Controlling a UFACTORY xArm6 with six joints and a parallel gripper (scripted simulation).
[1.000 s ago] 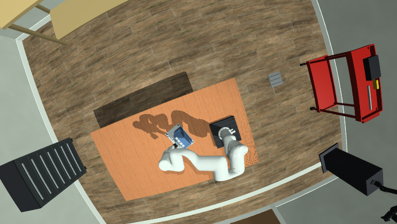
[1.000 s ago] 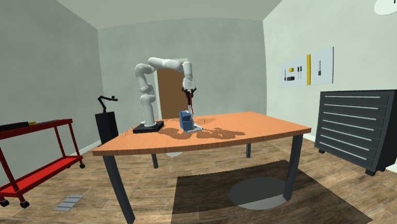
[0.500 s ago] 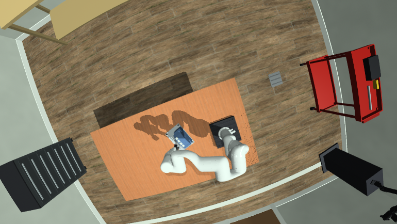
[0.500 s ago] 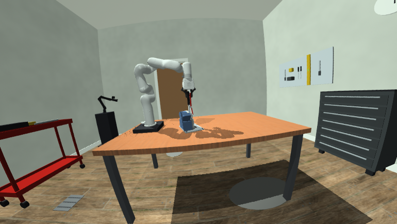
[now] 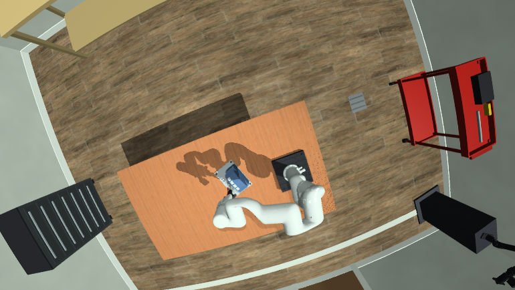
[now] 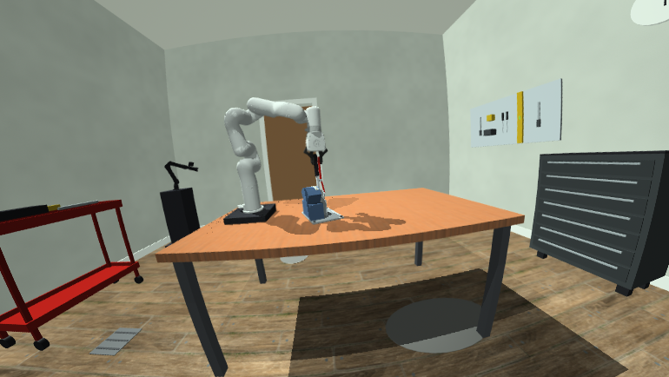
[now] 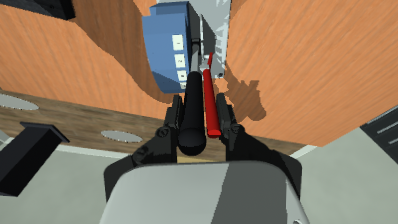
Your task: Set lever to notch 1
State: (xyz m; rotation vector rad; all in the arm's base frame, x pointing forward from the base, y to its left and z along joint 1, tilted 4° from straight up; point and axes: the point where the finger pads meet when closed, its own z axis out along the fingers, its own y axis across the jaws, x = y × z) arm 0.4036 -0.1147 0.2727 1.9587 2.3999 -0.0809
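My gripper is now 11 cm above the red bar and 2 cm short of it.
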